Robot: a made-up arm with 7 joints. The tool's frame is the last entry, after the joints. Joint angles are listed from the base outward. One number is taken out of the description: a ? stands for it. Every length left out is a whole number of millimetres.
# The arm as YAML. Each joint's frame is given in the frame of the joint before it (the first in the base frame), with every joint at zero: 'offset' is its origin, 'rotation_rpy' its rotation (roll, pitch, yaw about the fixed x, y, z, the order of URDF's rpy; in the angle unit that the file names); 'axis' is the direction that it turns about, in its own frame. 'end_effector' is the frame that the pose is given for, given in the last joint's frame.
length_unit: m
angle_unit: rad
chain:
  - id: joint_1
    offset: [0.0, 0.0, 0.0]
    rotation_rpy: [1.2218, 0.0, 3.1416]
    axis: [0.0, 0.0, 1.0]
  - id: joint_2
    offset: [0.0, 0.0, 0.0]
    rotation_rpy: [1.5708, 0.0, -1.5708]
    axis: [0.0, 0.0, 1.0]
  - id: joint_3
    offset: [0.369, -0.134, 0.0]
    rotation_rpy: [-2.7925, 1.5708, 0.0]
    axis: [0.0, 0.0, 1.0]
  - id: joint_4
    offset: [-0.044, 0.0, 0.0]
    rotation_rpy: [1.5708, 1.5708, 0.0]
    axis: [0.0, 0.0, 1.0]
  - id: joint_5
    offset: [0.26, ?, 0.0]
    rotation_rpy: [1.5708, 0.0, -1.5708]
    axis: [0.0, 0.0, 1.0]
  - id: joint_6
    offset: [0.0, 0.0, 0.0]
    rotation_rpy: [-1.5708, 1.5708, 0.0]
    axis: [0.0, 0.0, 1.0]
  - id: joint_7
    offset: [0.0, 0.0, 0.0]
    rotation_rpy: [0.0, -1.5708, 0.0]
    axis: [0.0, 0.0, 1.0]
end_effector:
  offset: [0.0, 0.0, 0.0]
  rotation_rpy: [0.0, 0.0, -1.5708]
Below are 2 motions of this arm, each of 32 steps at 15 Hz.
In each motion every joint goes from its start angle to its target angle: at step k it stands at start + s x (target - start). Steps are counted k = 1, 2, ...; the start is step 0. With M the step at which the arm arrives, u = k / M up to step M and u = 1 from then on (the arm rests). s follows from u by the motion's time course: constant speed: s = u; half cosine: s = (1 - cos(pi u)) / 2; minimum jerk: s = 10 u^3 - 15 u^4 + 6 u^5.
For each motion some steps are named. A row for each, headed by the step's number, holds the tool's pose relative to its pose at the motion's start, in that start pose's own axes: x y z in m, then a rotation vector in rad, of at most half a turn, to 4 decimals.
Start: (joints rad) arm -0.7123 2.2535 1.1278 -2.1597 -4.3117 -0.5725 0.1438
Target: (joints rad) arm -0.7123 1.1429 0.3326 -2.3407 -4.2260 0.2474 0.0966
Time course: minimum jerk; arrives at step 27
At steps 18, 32:
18: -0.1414 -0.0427 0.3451 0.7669 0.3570 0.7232
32: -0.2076 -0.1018 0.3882 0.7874 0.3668 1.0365

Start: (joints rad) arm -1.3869 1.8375 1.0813 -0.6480 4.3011 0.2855 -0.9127
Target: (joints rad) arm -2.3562 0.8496 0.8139 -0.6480 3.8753 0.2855 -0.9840
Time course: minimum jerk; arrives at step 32
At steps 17, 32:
17: 0.1515 0.1740 0.1977 0.0458 -0.4257 0.2108
32: 0.0170 0.4165 0.3136 0.2849 -0.5387 0.5228

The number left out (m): 0.032
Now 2 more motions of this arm.
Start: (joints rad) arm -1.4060 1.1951 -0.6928 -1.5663 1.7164 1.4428 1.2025
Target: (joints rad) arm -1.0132 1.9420 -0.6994 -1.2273 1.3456 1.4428 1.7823
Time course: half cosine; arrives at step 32
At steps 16, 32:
16: 0.0333 0.1737 0.1087 0.2342 -0.4441 0.7207
32: -0.0194 0.2870 0.2626 0.4455 -1.0212 1.3147

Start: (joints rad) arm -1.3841 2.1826 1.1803 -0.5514 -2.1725 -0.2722 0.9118
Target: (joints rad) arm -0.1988 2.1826 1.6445 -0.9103 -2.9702 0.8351 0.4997
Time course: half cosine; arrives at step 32
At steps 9, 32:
9: 0.0590 0.0103 -0.0099 0.1902 0.0319 -0.3157
32: 0.3170 -0.0568 0.0332 1.4886 -0.0593 -1.1683

